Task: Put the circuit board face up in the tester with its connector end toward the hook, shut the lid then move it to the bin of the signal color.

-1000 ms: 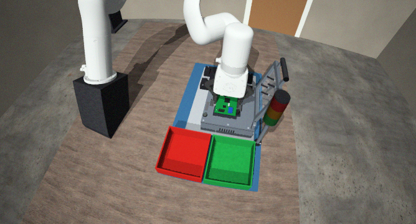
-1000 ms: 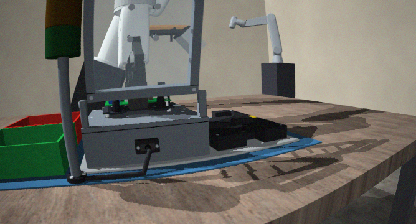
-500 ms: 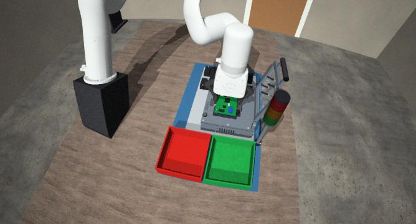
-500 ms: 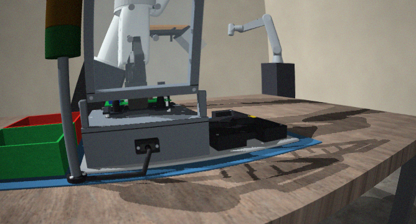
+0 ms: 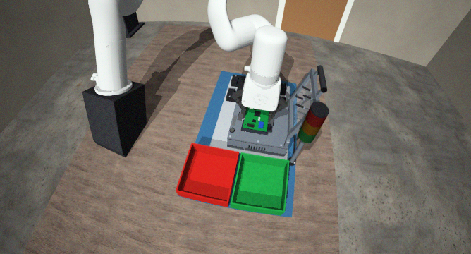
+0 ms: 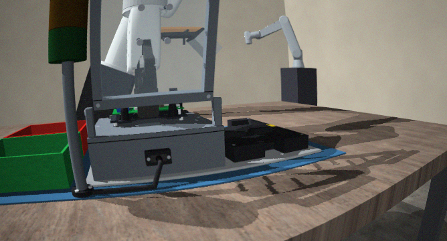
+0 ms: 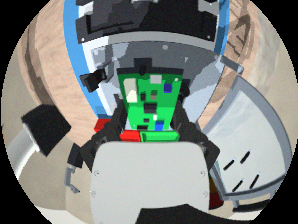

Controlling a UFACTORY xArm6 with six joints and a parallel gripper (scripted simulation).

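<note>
My hand is right at the green circuit board. Round my hand: plate 10 mm ahead, 10 mm to the left, 10 mm below; then clear lid 120 mm ahead, 100 mm above; then green bin 40 mm ahead, 200 mm to the right, 70 mm below.
</note>
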